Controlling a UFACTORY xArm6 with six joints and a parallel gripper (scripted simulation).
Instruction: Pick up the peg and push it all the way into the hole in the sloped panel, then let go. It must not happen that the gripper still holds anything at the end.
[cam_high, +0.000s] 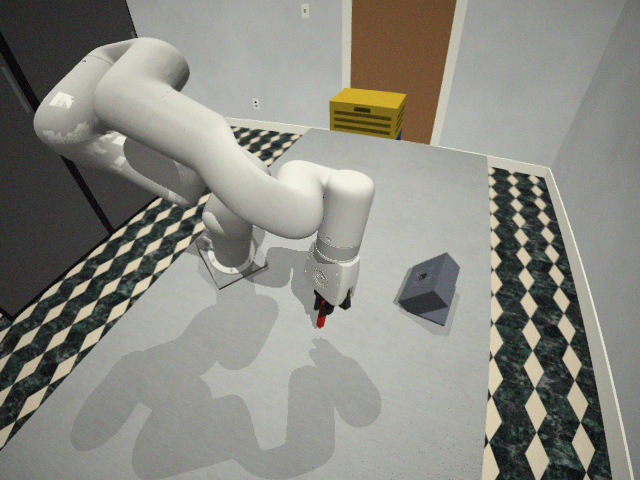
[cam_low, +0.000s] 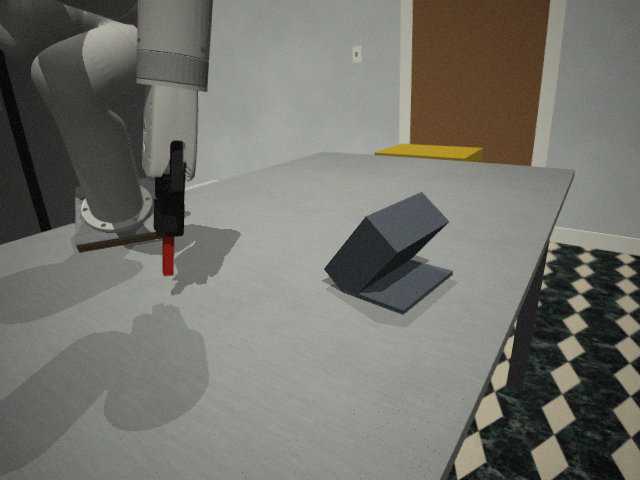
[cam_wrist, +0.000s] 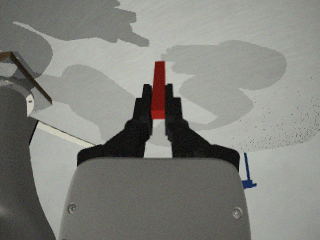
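Now: the grey base plate 230 mm ahead of my hand, 160 mm to the left of it and 110 mm below it. Also, from my hand: red peg: 30 mm below.
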